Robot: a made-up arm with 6 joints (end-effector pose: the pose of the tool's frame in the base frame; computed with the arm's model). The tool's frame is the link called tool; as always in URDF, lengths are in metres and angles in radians. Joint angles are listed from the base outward.
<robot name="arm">
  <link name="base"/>
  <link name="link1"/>
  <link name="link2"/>
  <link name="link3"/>
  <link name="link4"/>
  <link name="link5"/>
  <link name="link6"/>
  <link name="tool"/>
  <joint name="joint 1" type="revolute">
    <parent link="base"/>
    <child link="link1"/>
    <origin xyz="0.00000 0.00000 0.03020"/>
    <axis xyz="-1 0 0"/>
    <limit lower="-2.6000" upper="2.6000" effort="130" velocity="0.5"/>
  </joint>
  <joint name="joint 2" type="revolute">
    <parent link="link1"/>
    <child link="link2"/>
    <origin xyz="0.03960 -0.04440 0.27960"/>
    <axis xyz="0 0 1"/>
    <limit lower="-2.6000" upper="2.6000" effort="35" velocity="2.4"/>
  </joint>
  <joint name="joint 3" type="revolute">
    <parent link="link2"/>
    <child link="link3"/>
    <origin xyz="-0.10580 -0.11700 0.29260"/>
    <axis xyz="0 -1 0"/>
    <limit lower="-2.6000" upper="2.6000" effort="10" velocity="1.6"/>
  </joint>
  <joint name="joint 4" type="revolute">
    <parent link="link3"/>
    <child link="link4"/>
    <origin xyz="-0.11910 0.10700 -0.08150"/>
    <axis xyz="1 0 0"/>
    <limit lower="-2.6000" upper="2.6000" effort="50" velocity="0.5"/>
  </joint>
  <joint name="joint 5" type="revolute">
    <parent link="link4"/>
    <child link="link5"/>
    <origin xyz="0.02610 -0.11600 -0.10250"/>
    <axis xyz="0 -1 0"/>
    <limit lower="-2.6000" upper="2.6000" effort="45" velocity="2.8"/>
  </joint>
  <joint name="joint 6" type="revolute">
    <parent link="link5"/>
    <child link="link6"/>
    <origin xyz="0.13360 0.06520 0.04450"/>
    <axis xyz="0 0 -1"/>
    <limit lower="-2.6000" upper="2.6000" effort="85" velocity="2.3"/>
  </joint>
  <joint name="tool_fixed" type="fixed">
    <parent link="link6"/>
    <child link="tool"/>
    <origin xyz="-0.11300 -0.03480 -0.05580"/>
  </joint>
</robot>
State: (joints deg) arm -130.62 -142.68 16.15 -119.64 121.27 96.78
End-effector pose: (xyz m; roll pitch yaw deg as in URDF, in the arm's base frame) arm 0.1754 -0.3773 -0.1444 -0.14 47.37 -53.83
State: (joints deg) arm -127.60 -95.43 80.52 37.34 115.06 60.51
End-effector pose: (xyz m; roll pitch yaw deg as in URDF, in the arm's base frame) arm 0.0883 -0.3400 -0.2709 65.30 -6.16 167.63
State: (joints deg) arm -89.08 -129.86 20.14 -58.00 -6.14 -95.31
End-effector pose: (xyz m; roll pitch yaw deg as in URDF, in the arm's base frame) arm -0.1057 -0.5840 0.1450 123.15 30.81 70.86
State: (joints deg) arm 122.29 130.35 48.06 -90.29 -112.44 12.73
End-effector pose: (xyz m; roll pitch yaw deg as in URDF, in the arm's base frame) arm 0.2386 0.4508 -0.1487 -170.47 9.04 -14.61
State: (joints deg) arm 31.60 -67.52 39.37 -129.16 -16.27 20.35
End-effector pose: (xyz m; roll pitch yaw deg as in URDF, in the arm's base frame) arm -0.0992 0.3683 0.4395 117.28 -76.65 40.69
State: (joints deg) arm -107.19 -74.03 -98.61 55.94 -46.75 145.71
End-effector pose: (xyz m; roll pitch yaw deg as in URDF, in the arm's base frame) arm 0.1771 -0.6274 0.1608 100.29 20.19 -147.85
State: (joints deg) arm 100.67 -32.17 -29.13 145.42 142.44 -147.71
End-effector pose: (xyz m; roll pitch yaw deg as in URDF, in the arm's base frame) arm -0.3179 0.5082 -0.2789 -141.18 -33.84 30.34
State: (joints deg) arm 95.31 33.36 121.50 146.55 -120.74 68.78
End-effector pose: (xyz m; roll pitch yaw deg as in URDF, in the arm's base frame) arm -0.0574 0.4282 0.0548 54.87 73.49 -156.32
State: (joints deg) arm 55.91 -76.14 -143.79 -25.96 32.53 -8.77
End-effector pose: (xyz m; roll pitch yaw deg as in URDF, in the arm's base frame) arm -0.1315 0.6133 0.3912 -6.63 61.70 -57.31
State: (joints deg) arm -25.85 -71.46 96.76 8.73 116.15 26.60
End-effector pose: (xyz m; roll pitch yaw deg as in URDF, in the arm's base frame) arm 0.0353 -0.3279 0.4294 174.67 13.22 140.33
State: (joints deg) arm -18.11 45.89 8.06 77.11 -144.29 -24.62
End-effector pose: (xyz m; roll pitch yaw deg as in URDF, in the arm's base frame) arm -0.1611 -0.2324 0.2918 77.58 -7.60 -169.60
